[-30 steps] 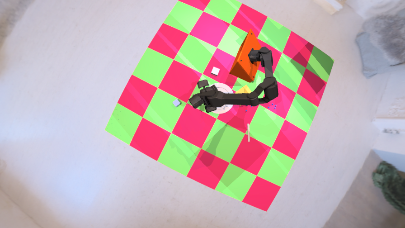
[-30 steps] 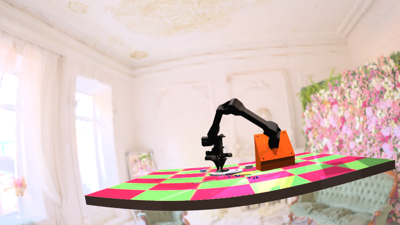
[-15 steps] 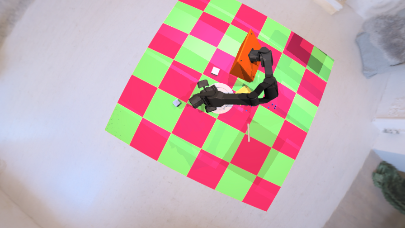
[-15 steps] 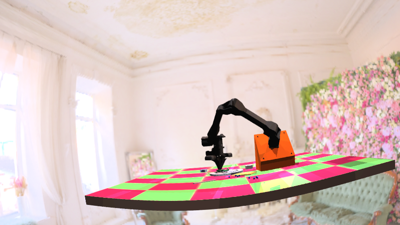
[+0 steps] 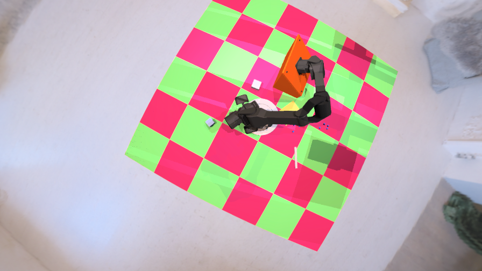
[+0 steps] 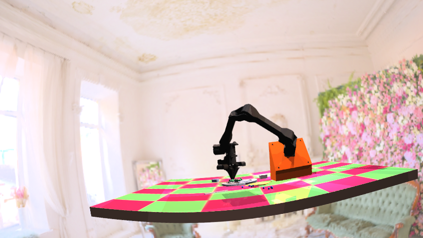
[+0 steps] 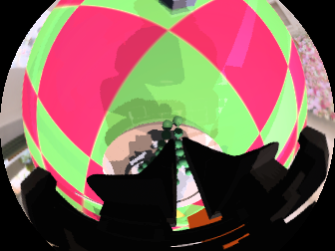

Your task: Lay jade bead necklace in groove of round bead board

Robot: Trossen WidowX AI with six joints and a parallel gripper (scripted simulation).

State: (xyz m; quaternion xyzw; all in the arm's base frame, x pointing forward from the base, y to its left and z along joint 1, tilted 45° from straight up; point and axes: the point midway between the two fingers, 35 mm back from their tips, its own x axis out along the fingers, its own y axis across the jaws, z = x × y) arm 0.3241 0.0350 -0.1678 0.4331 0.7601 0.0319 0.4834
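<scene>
My gripper tip is 50 mm past the round bead board, 70 mm to the right of it and 10 mm above it. The rest, counted from my gripper tip: pale blue cube 130 mm ahead, 140 mm to the right, 10 mm below; white cube 180 mm behind, 40 mm to the right, 10 mm below; yellow patch 150 mm behind, 200 mm to the left, 20 mm below.
</scene>
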